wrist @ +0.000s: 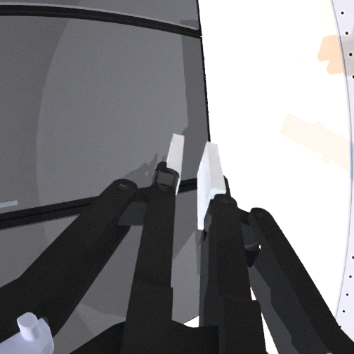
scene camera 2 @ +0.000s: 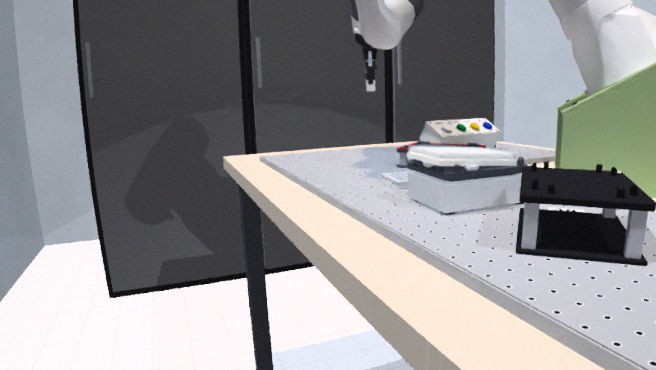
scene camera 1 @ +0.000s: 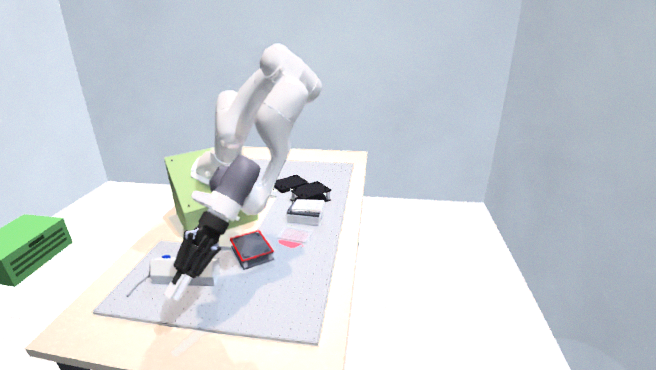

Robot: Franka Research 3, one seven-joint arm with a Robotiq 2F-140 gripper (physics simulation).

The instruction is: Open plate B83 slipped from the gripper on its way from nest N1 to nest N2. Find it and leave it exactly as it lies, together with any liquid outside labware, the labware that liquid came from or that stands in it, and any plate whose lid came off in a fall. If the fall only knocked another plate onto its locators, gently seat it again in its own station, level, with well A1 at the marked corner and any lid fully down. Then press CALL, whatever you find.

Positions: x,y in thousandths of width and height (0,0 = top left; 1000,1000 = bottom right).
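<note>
I can see my gripper (scene camera 1: 261,804). There is a white button box (scene camera 2: 659,355), and with it in the same view I find a grey station (scene camera 2: 682,534). The wrist camera gives me my gripper (wrist: 538,439) once more.
</note>
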